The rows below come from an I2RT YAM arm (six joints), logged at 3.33 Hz.
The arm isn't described. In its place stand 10 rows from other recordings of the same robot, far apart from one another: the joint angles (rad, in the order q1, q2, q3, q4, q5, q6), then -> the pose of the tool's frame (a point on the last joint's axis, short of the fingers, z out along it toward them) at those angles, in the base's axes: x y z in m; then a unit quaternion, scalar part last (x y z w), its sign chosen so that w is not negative.
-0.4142 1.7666 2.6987 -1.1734 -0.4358 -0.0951 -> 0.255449 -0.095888 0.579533 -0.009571 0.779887 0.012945 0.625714
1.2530 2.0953 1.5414 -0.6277 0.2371 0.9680 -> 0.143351 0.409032 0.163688 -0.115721 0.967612 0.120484 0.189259
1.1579 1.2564 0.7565 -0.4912 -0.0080 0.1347 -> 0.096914 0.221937 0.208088 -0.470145 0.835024 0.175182 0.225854
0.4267 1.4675 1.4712 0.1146 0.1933 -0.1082 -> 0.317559 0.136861 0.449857 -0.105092 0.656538 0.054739 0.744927
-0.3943 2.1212 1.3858 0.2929 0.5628 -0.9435 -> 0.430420 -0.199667 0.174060 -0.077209 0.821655 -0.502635 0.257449
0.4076 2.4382 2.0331 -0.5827 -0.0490 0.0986 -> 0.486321 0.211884 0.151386 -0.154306 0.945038 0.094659 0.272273
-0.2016 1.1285 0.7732 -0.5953 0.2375 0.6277 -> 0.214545 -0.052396 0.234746 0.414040 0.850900 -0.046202 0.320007
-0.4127 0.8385 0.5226 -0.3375 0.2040 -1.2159 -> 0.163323 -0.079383 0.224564 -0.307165 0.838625 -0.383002 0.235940
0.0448 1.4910 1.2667 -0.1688 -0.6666 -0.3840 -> 0.344031 0.037457 0.341601 -0.344739 0.729165 0.179573 0.563229
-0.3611 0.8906 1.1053 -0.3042 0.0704 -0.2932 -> 0.176508 -0.069336 0.419780 0.048769 0.736343 -0.241295 0.630236
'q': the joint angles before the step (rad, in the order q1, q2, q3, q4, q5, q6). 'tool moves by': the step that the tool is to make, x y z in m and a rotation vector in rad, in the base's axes. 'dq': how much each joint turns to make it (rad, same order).
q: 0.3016, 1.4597, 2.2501, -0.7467, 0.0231, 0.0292
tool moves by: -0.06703, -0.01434, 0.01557, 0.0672, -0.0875, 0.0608
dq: 0.0331, -0.1663, -0.0583, -0.0043, -0.0241, 0.0389
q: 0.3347, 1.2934, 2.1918, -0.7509, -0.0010, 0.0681
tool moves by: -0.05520, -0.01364, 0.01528, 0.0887, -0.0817, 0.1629
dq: 0.0000, -0.0969, 0.0285, -0.0122, -0.1480, 0.0889
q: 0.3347, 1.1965, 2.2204, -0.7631, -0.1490, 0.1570
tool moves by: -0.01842, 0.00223, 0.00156, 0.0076, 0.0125, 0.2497
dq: 0.0001, -0.0191, 0.0202, -0.0275, -0.2379, 0.0793
